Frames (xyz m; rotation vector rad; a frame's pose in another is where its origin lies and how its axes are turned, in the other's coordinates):
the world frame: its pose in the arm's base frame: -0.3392 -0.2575 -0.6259 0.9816 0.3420 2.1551
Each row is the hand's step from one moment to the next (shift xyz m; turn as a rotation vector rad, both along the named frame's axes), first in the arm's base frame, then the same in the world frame.
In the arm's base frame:
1: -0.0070 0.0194 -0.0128 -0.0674 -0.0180 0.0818
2: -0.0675 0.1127 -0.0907 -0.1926 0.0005 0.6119
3: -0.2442 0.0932 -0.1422 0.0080 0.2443 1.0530
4: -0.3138 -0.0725 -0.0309 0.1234 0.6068 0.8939
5: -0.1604 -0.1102 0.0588 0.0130 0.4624 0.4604
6: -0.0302 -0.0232 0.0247 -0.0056 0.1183 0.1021
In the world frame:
1: 0.0100 -0.0164 -0.0149 0.0613 0.0881 0.0064
2: 0.0611 -0.0896 -0.1172 0.4174 0.4056 0.2698
3: 0.0971 -0.0115 -0.2810 0.7427 0.3546 0.7009
4: 0.0697 0.1956 -0.2481 0.8646 -0.0370 0.6585
5: 0.0239 0.1884 -0.0725 0.5747 -0.0977 0.2934
6: 0.0101 0.0440 -0.0043 0.1425 -0.0283 0.0579

